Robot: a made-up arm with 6 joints.
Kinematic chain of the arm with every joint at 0, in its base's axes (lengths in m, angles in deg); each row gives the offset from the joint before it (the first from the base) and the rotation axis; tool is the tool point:
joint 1: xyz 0 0 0.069 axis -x
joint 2: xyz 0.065 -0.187 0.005 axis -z
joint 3: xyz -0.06 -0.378 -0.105 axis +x
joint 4: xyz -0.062 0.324 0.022 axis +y
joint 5: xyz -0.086 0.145 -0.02 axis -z
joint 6: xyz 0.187 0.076 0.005 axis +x
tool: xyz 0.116 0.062 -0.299
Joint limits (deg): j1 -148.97..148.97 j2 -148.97..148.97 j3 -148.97..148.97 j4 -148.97..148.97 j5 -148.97..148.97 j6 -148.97..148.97
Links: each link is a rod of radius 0.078 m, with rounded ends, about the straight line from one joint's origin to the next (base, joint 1, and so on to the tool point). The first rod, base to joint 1, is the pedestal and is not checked.
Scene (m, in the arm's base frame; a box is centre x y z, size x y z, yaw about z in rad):
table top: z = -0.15
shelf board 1: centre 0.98 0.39 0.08 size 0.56 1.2 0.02 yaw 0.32
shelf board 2: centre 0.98 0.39 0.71 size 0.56 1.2 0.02 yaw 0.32
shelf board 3: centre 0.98 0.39 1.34 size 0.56 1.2 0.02 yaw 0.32
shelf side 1: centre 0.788 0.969 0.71 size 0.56 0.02 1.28 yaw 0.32
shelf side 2: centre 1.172 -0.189 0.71 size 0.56 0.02 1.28 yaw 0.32
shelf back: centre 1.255 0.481 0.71 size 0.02 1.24 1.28 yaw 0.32
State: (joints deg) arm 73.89 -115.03 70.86 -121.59 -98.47 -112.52
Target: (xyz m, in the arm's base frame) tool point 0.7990 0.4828 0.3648
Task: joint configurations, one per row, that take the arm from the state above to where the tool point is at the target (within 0.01 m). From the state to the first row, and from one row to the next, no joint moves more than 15 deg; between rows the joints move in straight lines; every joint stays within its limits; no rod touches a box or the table.
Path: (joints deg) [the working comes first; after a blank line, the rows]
Joints at the target: 68.93 -115.79 100.36 -119.20 -75.15 -108.43
Straight joint move there: clear.

1: 71.41 -115.41 85.61 -120.39 -86.81 -110.47
2: 68.93 -115.79 100.36 -119.20 -75.15 -108.43

